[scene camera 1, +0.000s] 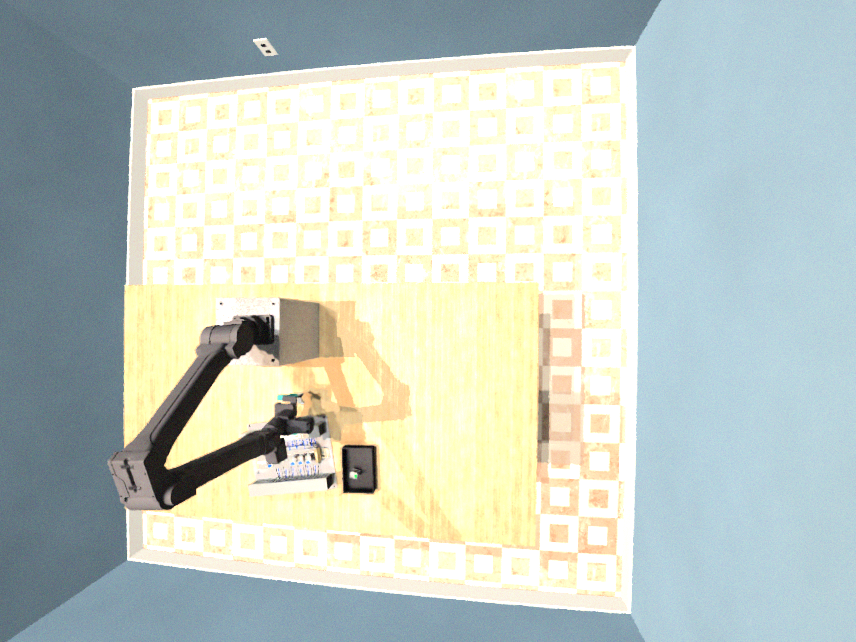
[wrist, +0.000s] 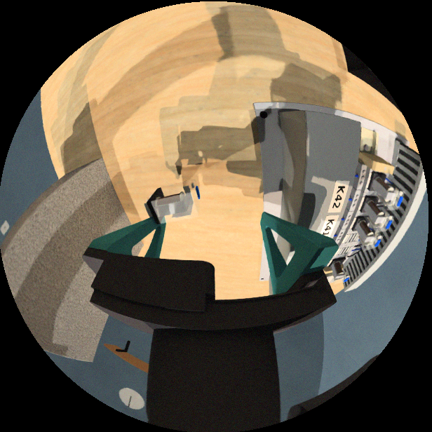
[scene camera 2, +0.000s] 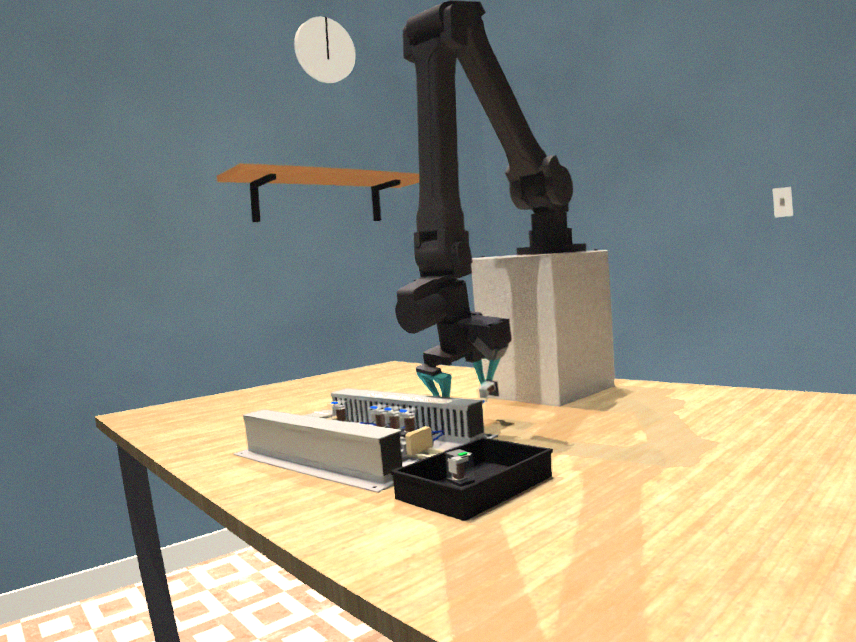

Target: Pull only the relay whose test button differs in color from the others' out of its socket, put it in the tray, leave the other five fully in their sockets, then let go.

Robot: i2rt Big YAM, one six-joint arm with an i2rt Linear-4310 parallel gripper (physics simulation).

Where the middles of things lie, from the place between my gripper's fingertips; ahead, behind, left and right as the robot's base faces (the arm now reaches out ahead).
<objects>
I see the white panel [scene camera 2: 299,468] 19 cm ahead of my hand, 4 cm to the right of it and 4 cm below it.
</objects>
